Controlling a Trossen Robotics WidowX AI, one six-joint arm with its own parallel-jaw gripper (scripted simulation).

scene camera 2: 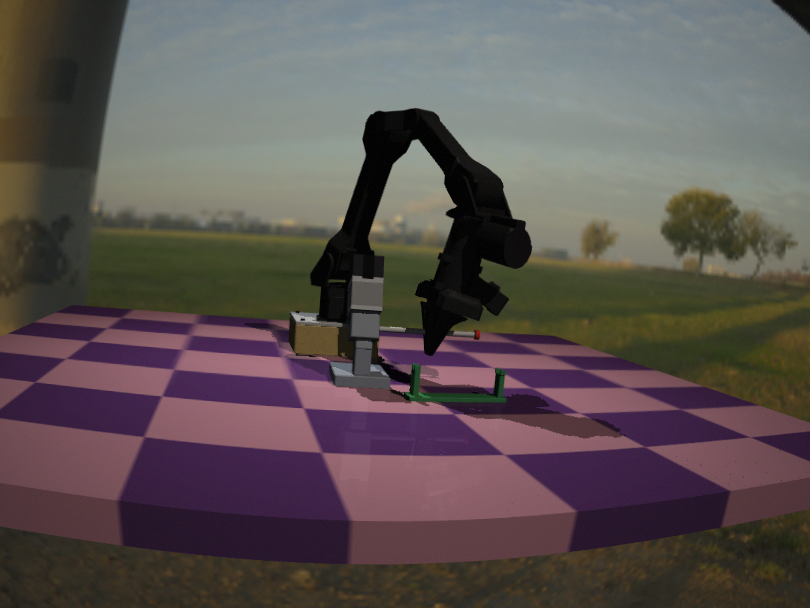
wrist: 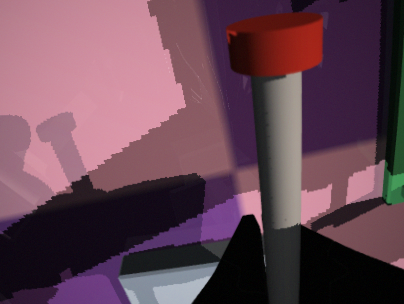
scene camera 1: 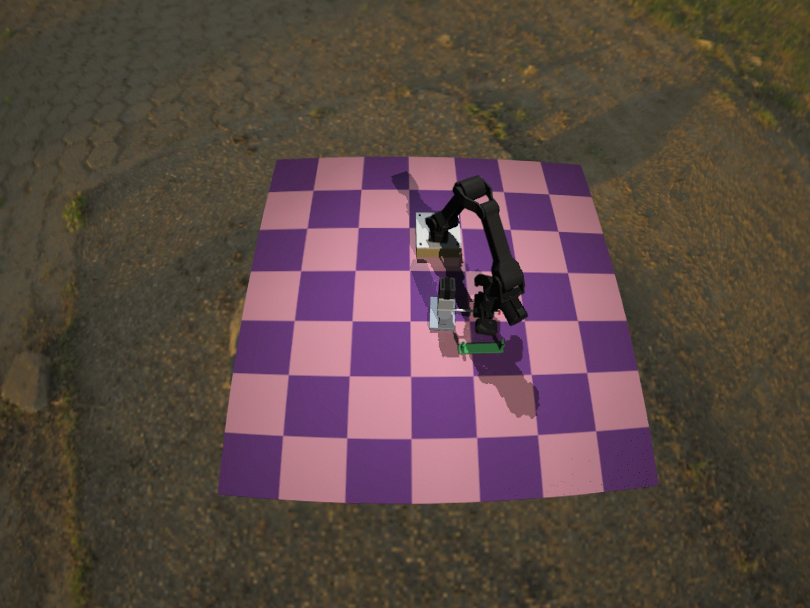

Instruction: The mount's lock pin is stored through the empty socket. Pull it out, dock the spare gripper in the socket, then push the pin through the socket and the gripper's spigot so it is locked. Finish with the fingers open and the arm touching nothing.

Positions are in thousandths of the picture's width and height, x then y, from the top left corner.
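I can see my gripper in the wrist view (640, 738). My gripper is there for me in scene camera 1 (586, 519) as well, and in scene camera 2 (528, 583).
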